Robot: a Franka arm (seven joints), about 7 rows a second.
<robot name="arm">
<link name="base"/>
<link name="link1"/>
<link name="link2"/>
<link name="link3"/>
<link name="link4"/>
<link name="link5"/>
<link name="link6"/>
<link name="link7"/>
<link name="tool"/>
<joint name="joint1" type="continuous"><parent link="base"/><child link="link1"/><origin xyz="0.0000 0.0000 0.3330" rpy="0.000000 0.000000 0.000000"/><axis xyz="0 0 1"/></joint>
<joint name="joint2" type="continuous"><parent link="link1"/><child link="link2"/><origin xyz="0.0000 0.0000 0.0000" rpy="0.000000 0.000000 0.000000"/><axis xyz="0 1 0"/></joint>
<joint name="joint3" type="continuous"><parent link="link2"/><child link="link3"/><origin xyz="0.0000 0.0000 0.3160" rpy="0.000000 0.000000 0.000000"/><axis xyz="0 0 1"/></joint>
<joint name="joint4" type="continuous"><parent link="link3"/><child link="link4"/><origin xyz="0.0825 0.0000 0.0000" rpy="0.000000 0.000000 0.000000"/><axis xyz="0 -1 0"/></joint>
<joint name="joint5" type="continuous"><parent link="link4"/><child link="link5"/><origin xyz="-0.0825 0.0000 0.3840" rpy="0.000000 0.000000 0.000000"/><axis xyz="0 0 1"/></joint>
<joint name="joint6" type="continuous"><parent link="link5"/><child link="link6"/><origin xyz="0.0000 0.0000 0.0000" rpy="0.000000 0.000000 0.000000"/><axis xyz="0 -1 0"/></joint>
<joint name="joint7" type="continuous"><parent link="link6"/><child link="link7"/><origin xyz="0.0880 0.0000 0.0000" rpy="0.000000 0.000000 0.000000"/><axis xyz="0 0 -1"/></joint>
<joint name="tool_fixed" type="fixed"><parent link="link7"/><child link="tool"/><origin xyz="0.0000 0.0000 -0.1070" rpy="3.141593 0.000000 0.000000"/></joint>
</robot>
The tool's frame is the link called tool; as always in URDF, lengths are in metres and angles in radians. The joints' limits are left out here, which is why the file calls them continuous.
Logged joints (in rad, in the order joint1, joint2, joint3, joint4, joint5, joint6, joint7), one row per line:
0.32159, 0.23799, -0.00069, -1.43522, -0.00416, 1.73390, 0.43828
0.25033, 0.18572, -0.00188, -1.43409, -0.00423, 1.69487, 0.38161
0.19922, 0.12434, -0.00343, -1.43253, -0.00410, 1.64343, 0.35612
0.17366, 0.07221, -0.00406, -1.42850, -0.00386, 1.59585, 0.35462
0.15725, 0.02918, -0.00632, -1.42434, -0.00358, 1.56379, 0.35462
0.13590, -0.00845, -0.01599, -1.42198, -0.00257, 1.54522, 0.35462
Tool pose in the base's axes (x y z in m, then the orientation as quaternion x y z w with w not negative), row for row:
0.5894, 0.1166, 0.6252, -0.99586, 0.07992, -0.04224, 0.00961
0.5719, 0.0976, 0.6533, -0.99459, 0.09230, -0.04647, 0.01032
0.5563, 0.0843, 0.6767, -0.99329, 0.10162, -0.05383, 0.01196
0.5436, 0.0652, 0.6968, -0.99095, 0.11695, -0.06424, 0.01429
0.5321, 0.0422, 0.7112, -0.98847, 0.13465, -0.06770, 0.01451
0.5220, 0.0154, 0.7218, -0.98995, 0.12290, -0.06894, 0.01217
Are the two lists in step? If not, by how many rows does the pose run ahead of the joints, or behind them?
The pose runs 2 rows ahead of the joints: the pose in row i belongs to the joints in row i + 2.
